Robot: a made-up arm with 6 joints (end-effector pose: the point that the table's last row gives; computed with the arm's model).
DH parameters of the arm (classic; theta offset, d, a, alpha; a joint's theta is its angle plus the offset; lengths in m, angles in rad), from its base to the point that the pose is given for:
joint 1: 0 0.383 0 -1.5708
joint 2: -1.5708 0 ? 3.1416
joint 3: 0 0 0 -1.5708
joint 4: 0 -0.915 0 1.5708
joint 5: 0 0.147 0 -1.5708
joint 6: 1.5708 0 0 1.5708
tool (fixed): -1.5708 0 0 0
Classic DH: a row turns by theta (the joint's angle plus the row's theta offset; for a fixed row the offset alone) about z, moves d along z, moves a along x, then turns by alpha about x.
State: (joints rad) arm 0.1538 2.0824 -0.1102 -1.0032 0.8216 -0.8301
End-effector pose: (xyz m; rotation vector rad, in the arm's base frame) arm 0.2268 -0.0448 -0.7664 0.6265 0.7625 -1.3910
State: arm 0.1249 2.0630 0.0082 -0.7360 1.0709 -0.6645
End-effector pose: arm 0.3579 -0.0649 -0.8422 0.5390 0.6757 -0.9301
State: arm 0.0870 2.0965 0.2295 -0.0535 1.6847 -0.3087
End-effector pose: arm 0.5802 -0.0967 -0.9796 0.2890 0.1854 0.0060
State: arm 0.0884 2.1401 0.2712 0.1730 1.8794 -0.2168
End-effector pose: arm 0.5880 -0.0933 -1.0252 0.2678 0.0193 0.2536
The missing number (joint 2, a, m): 0.976
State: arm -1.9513 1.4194 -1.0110 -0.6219 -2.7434 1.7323
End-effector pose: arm -0.1911 -0.1559 -0.0022 1.9650 -1.4461 1.3442
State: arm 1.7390 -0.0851 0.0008 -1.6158 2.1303 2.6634
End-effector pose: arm -0.1474 0.8283 1.2877 -1.0131 0.2764 -0.3076
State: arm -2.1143 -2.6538 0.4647 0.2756 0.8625 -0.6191
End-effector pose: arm 0.5890 1.2484 -0.4980 2.6646 0.8747 -1.2127
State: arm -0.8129 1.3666 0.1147 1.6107 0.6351 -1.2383
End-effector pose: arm 0.9543 -0.9997 -0.2419 0.4975 0.9517 0.0313
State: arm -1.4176 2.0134 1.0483 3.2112 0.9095 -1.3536
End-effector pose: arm 0.3577 -1.3558 -0.7931 -0.0874 1.5706 0.5716
